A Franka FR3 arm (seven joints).
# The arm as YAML. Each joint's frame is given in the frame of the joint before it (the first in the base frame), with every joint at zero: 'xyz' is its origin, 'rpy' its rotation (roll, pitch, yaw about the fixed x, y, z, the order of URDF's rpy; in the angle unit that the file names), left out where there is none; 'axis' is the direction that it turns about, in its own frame. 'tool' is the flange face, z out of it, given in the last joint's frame.
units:
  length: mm
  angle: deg
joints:
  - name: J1
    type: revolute
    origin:
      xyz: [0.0, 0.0, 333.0]
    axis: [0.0, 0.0, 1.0]
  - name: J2
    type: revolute
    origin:
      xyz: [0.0, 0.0, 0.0]
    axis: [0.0, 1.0, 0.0]
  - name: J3
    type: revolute
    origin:
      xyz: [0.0, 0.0, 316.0]
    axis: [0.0, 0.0, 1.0]
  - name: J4
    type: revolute
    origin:
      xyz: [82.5, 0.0, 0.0]
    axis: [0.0, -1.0, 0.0]
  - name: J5
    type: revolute
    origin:
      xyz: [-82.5, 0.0, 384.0]
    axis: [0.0, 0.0, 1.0]
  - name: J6
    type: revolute
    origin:
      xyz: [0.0, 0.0, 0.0]
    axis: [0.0, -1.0, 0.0]
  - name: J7
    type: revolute
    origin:
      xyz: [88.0, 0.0, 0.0]
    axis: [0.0, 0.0, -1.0]
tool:
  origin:
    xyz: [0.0, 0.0, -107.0]
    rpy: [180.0, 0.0, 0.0]
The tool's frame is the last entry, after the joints.
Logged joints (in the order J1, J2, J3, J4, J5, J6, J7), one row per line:
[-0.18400 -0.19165 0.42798 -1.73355 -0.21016 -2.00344 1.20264]
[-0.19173 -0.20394 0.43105 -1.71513 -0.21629 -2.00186 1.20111]
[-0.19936 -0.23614 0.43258 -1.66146 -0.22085 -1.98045 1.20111]
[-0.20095 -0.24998 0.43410 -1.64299 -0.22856 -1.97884 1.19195]
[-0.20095 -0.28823 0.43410 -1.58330 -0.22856 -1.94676 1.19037]
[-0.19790 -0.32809 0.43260 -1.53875 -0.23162 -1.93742 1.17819]
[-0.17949 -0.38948 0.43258 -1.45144 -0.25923 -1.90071 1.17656]
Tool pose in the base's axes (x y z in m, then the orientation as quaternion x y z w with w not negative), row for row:
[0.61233 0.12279 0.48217 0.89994 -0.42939 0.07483 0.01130]
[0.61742 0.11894 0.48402 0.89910 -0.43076 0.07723 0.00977]
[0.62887 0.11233 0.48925 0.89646 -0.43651 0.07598 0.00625]
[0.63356 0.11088 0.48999 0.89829 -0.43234 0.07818 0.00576]
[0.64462 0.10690 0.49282 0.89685 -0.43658 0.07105 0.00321]
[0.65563 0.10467 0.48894 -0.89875 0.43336 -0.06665 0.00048]
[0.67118 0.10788 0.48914 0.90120 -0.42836 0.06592 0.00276]
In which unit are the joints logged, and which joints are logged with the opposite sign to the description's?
The joints are logged in radians. Opposite sign: J2, J6.
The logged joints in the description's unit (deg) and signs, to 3 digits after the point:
[-10.542 10.981 24.521 -99.325 -12.041 114.789 68.906]
[-10.985 11.685 24.697 -98.270 -12.393 114.698 68.819]
[-11.422 13.530 24.785 -95.195 -12.654 113.471 68.819]
[-11.514 14.323 24.872 -94.136 -13.096 113.379 68.294]
[-11.514 16.514 24.872 -90.716 -13.096 111.541 68.203]
[-11.339 18.798 24.786 -88.164 -13.271 111.006 67.505]
[-10.284 22.316 24.785 -83.161 -14.853 108.903 67.412]

